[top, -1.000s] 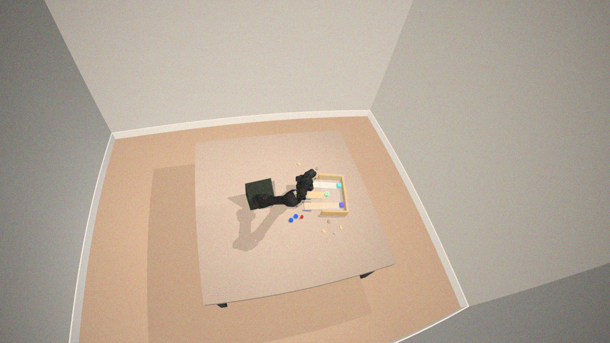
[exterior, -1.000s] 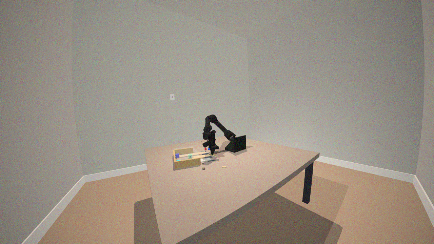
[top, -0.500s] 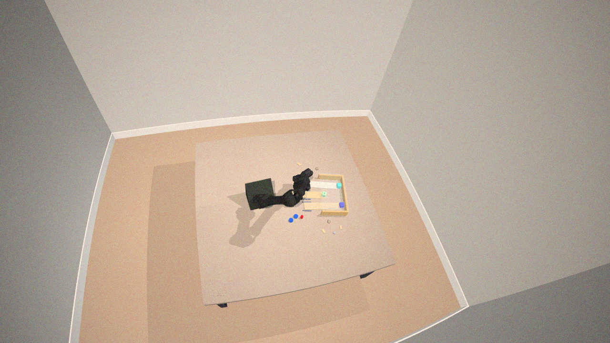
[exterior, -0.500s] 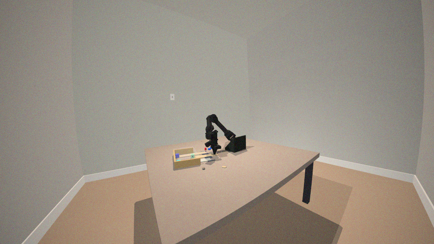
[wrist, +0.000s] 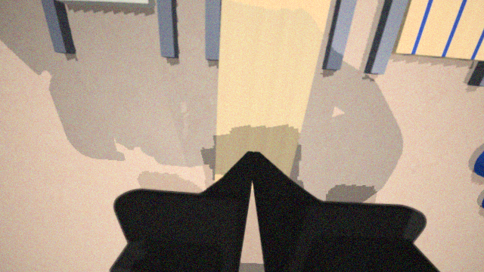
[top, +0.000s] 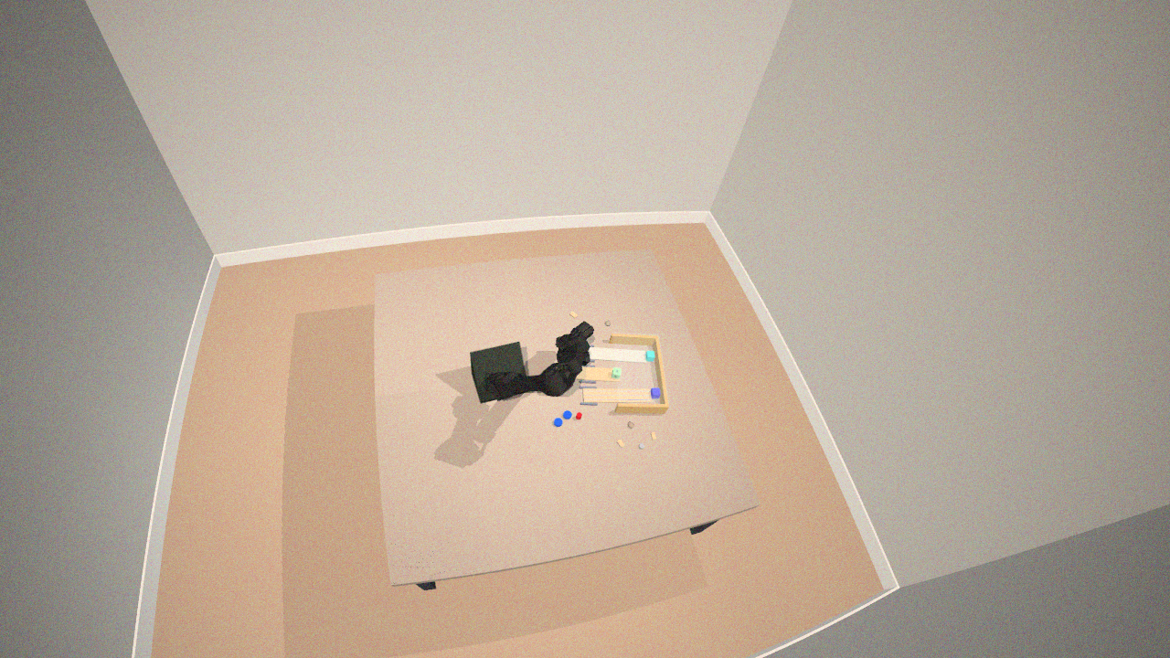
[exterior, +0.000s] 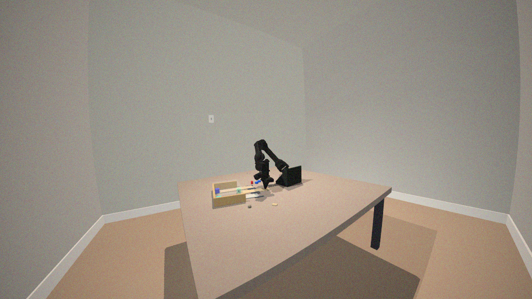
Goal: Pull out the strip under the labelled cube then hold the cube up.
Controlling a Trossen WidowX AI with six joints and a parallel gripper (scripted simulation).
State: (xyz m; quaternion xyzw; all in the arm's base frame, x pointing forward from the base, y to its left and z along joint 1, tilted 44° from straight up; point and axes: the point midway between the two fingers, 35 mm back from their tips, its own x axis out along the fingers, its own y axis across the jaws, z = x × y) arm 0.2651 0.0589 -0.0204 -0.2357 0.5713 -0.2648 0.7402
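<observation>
Now: gripper tip 200 mm short of the green labelled cube, 40 mm to the left of it and 20 mm below it. Round my gripper tip: red cylinder (20 mm ahead, 200 mm to the right, 10 mm above); small tan block (90 mm ahead, 270 mm to the left).
</observation>
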